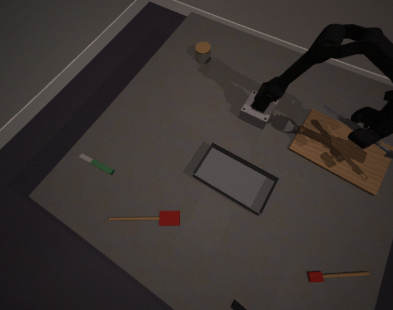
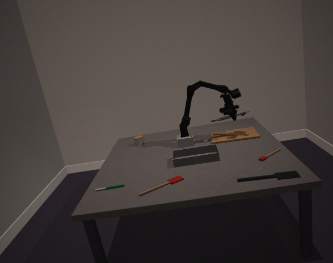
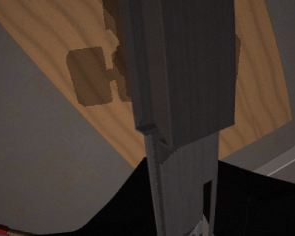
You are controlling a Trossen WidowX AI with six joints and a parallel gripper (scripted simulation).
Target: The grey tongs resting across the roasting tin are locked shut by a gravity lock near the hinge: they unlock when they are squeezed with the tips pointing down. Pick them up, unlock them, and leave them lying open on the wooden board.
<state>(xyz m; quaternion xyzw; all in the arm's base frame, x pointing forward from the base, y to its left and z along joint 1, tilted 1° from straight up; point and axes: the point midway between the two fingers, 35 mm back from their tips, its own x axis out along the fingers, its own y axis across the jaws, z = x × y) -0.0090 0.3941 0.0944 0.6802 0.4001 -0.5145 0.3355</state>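
The yellow lock piece lies 10 mm ahead of my gripper tip, 20 mm to the left of it and 40 mm above it. From my gripper tip the other things lie so: wooden board: 30 mm behind, 20 mm to the right, 130 mm below; black spatula: 710 mm ahead, 90 mm to the left, 130 mm below; roasting tin: 340 mm ahead, 320 mm to the right, 110 mm below.
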